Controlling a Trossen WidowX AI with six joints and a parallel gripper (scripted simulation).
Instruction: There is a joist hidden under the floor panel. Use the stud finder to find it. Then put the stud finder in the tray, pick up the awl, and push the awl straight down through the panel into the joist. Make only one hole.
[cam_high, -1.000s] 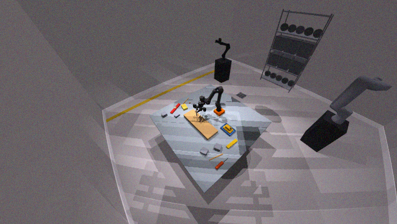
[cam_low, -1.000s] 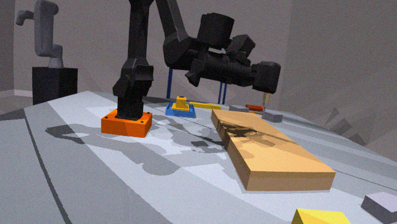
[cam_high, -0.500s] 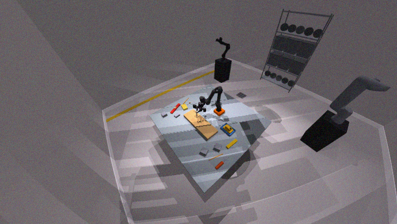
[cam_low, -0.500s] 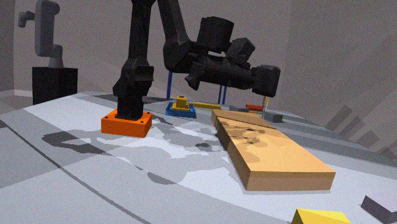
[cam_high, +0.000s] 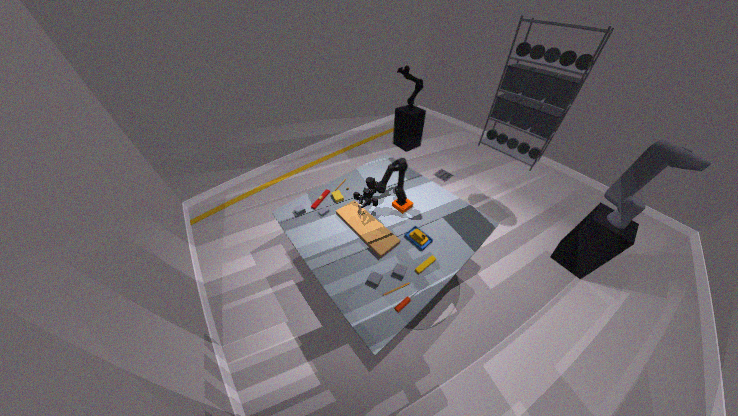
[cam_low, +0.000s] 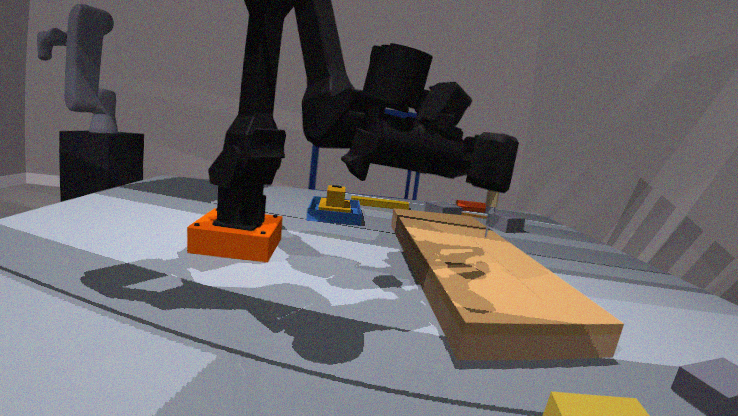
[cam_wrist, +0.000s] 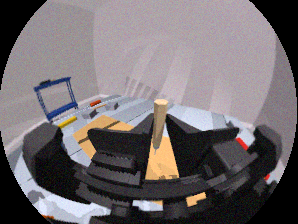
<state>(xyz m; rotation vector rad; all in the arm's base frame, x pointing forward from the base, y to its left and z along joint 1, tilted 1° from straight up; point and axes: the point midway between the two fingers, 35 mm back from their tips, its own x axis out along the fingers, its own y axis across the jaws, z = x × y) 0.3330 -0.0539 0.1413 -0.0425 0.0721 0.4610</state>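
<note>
Right now the awl is 50 mm below my gripper tip. From my gripper tip the other things lie so: blue tray: 360 mm to the left, 240 mm behind, 160 mm below; yellow block: 350 mm to the right, 160 mm below; red bar: 420 mm to the right, 160 mm below, 130 mm ahead.
</note>
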